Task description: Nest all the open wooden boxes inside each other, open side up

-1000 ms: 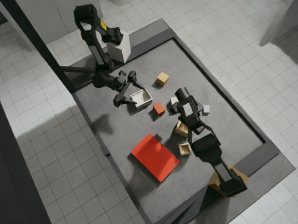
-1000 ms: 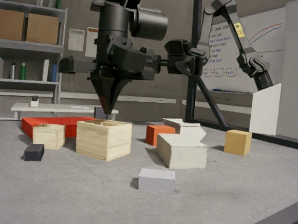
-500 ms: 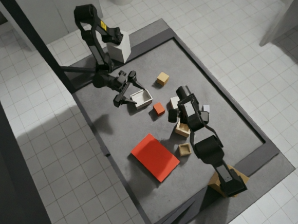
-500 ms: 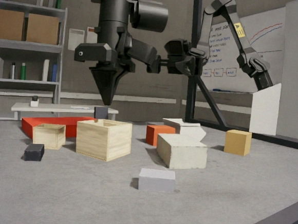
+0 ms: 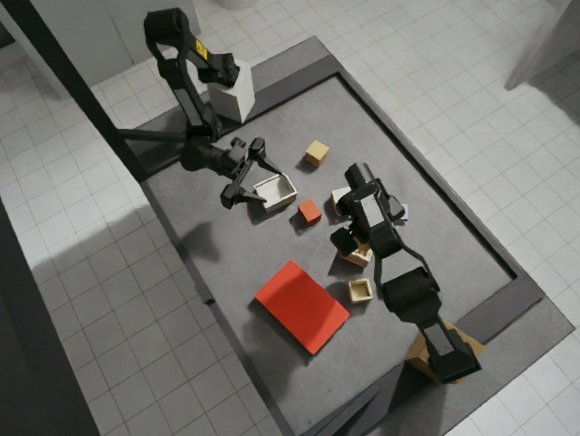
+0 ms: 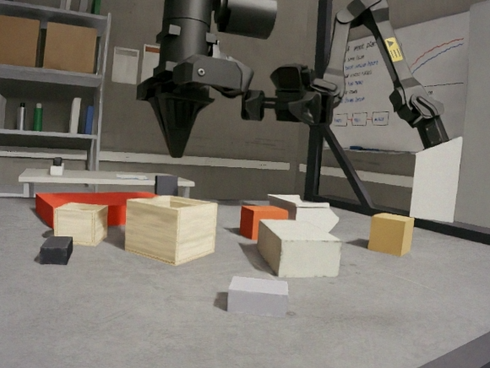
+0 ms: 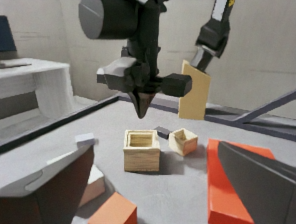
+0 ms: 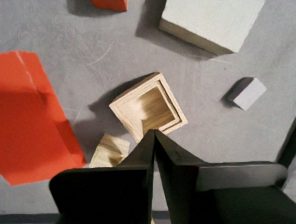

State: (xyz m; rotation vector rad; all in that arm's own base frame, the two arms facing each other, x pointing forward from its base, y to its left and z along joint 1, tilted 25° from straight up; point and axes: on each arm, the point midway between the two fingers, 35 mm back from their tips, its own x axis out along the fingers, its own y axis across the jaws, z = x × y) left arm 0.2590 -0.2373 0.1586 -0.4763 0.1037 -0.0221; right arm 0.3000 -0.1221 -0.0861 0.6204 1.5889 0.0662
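Right now my right hand is 70 mm past the small wooden box, 100 mm to the left of it and 130 mm above it. Round my right hand: dark block: 130 mm to the right, 140 mm below; then large wooden box: 130 mm below; then medium wooden box: 130 mm below.
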